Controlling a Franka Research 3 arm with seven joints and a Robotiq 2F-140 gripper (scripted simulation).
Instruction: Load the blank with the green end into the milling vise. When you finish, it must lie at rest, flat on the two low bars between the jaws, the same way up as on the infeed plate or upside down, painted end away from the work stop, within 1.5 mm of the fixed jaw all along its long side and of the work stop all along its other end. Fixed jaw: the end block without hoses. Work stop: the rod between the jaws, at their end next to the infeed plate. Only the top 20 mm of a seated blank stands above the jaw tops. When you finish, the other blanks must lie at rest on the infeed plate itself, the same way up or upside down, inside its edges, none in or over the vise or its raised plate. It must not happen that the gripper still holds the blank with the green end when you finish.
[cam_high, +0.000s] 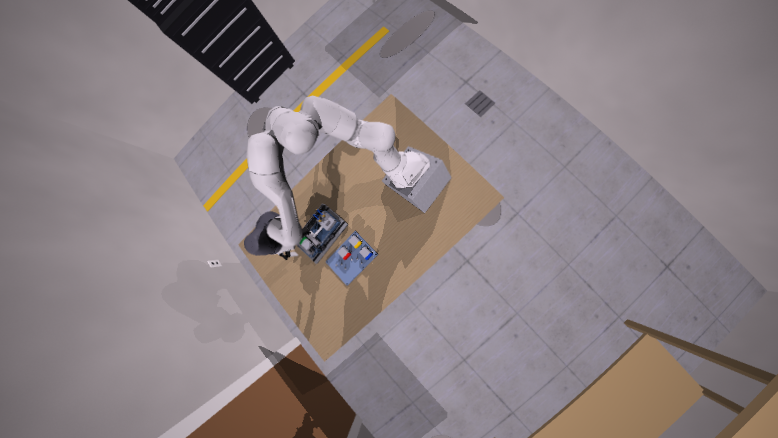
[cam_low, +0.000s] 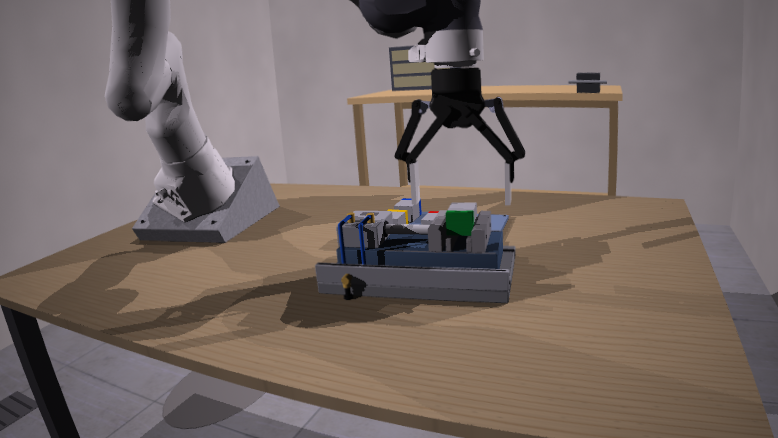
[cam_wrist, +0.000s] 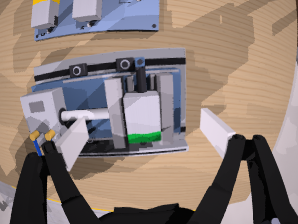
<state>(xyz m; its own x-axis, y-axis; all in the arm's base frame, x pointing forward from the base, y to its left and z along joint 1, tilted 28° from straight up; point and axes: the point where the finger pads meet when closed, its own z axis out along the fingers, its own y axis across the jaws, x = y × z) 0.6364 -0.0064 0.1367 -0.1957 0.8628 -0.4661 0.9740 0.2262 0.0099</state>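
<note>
The green-ended blank lies 4 cm below my hand. From my hand the other things lie so: work stop rod (5 cm to the left, 4 cm below, 1 cm behind); fixed jaw (6 cm below, 3 cm ahead, 1 cm to the left); milling vise (9 cm below, 7 cm behind, 1 cm to the right).
</note>
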